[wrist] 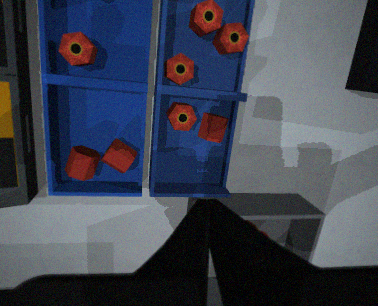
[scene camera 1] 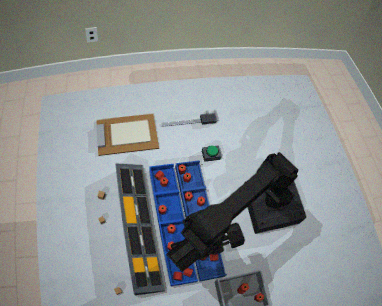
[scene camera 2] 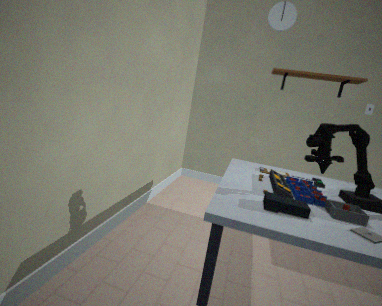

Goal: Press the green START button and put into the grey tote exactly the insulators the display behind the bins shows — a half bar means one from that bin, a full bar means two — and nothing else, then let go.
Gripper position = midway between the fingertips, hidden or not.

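The gripper [wrist: 206, 208] holds nothing and is shut. Also present are a brown board with cream pad [scene camera 1: 126, 134] and a display strip [wrist: 23, 106].
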